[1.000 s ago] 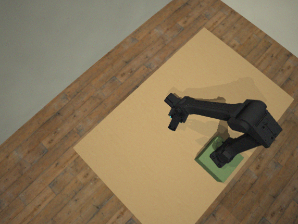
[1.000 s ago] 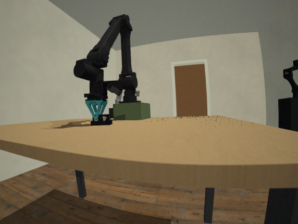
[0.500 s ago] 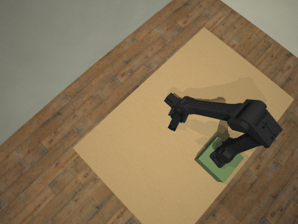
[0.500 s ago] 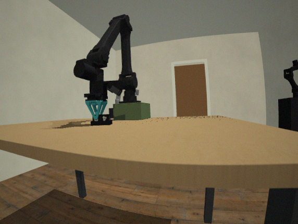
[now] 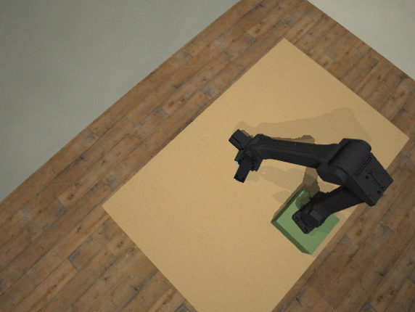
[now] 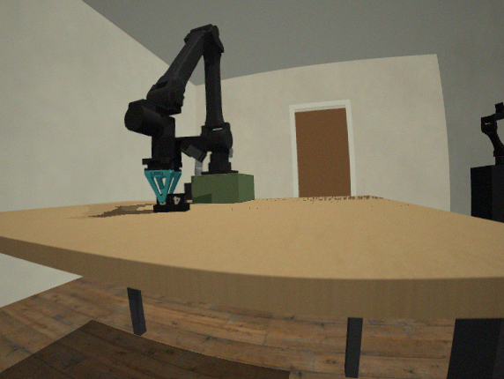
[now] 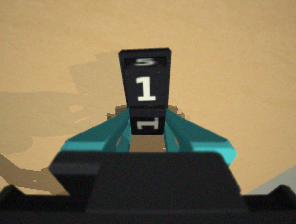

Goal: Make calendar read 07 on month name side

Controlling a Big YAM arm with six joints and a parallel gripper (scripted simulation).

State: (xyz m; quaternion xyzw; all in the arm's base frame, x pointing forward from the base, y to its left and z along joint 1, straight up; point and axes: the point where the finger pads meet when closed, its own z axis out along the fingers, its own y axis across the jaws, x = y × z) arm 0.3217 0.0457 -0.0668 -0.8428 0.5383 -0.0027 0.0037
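Right now my hand is right at the digit cube. Round my hand: black calendar tray (10 mm behind, 20 mm to the left, 20 mm below).
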